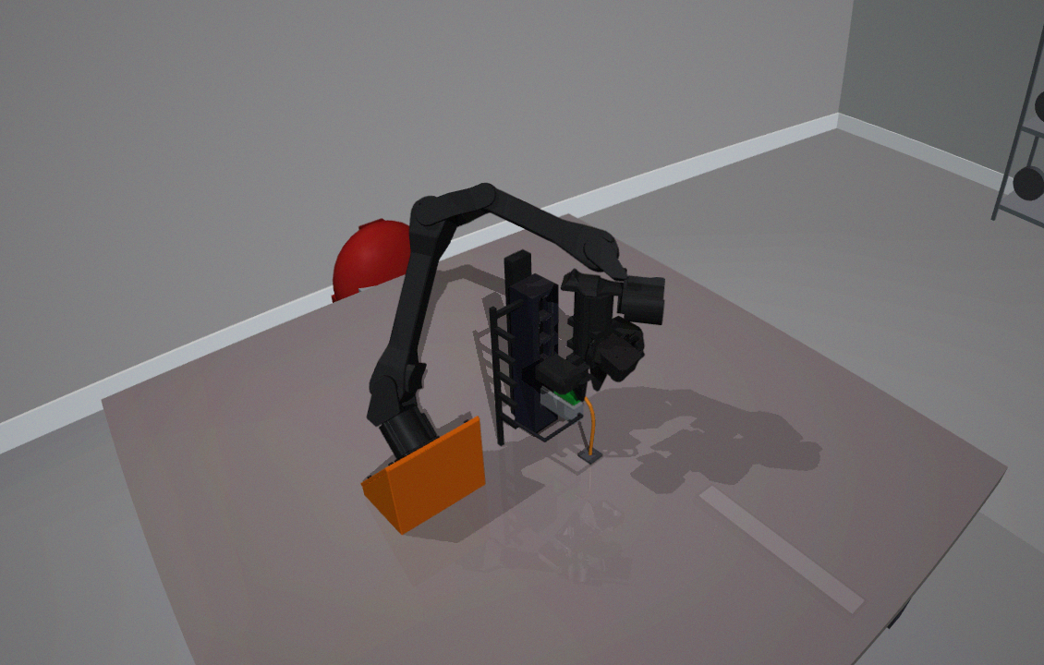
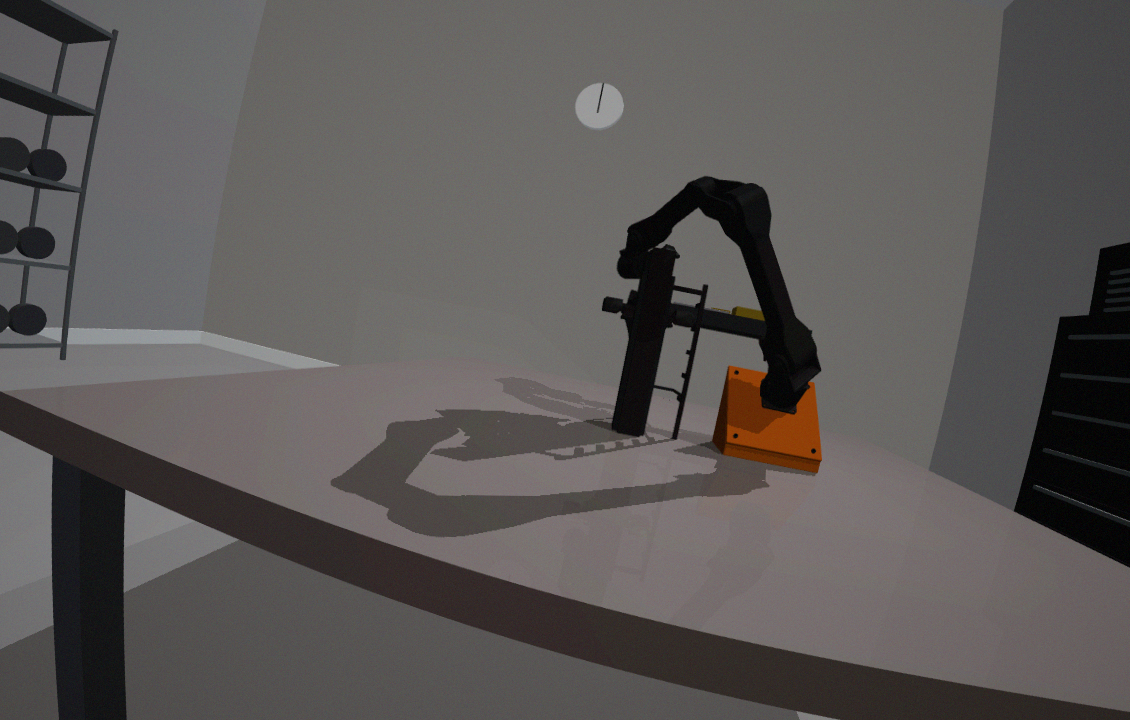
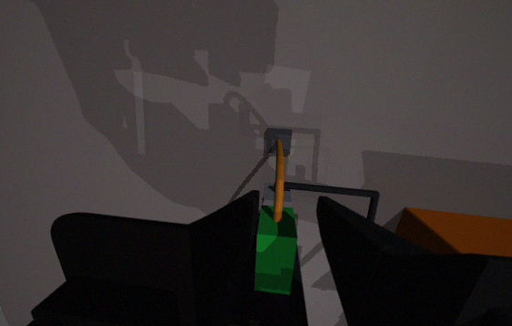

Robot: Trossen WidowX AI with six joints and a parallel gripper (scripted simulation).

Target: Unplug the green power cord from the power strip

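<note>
Right now the green plug is 60 mm to the left of my gripper tip and 10 mm below it.
</note>
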